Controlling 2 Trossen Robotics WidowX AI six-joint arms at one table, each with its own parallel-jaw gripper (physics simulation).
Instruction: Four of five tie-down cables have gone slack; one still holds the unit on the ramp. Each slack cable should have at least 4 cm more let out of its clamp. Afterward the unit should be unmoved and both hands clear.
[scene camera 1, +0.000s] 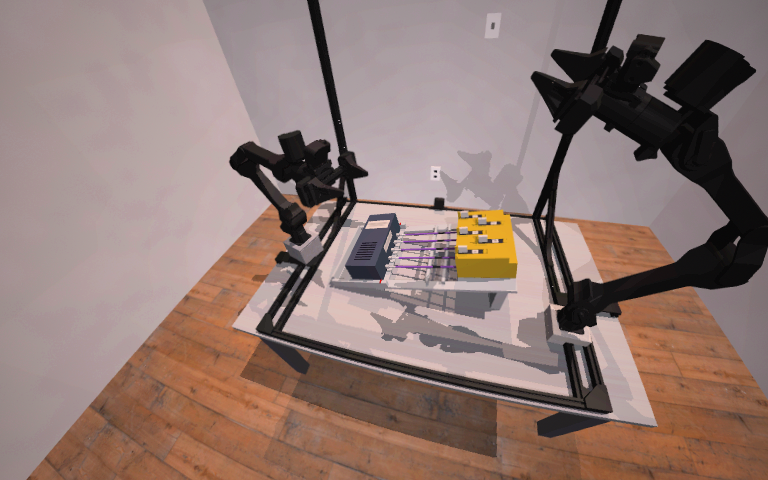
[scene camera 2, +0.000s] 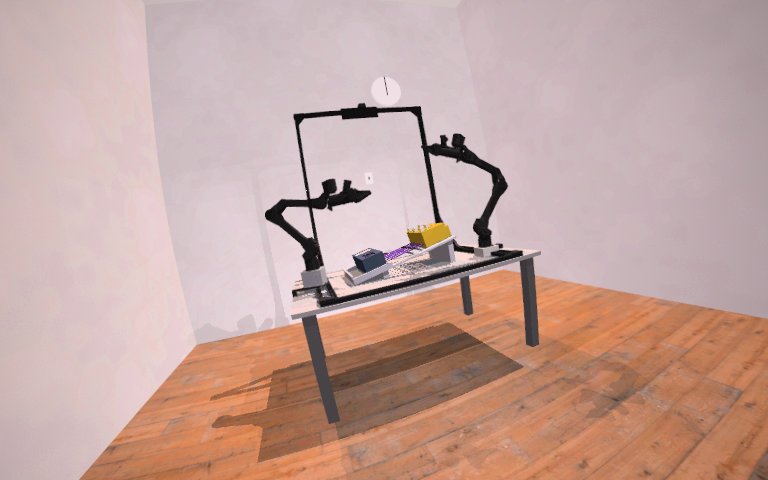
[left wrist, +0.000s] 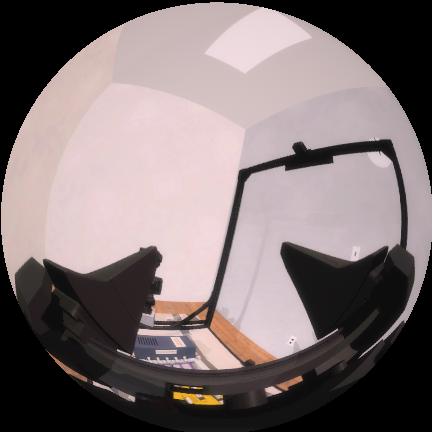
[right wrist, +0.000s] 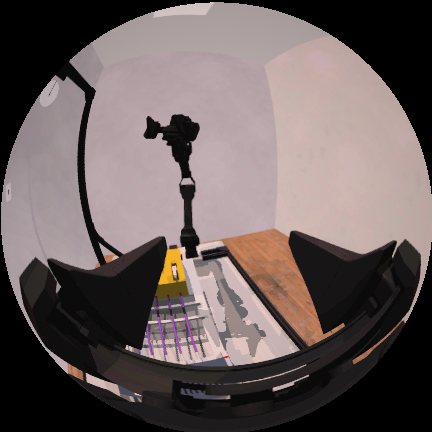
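The dark blue unit (scene camera 1: 367, 261) (scene camera 2: 369, 260) (left wrist: 165, 345) sits low on the tilted white ramp (scene camera 1: 481, 285) (scene camera 2: 362, 276). The yellow block (scene camera 1: 487, 266) (scene camera 2: 433, 234) (right wrist: 172, 289) stands at the ramp's high end, with several white-tabbed clamps (scene camera 1: 463, 230) on top. Purple cables (scene camera 1: 421, 249) run between unit and block; which are slack is too small to tell. My left gripper (scene camera 1: 543, 63) (scene camera 2: 424, 148) (left wrist: 220, 251) is open and empty, high above the table at the right. My right gripper (scene camera 1: 353, 182) (scene camera 2: 369, 193) (right wrist: 229, 240) is open and empty, above and left of the unit.
A black frame (scene camera 1: 325, 67) (scene camera 2: 300, 164) (left wrist: 226, 250) rises behind the ramp, with rails along the edges of the white table (scene camera 1: 634, 396). White crossbars lie beneath the cables. Both grippers are apart from the ramp, unit and block.
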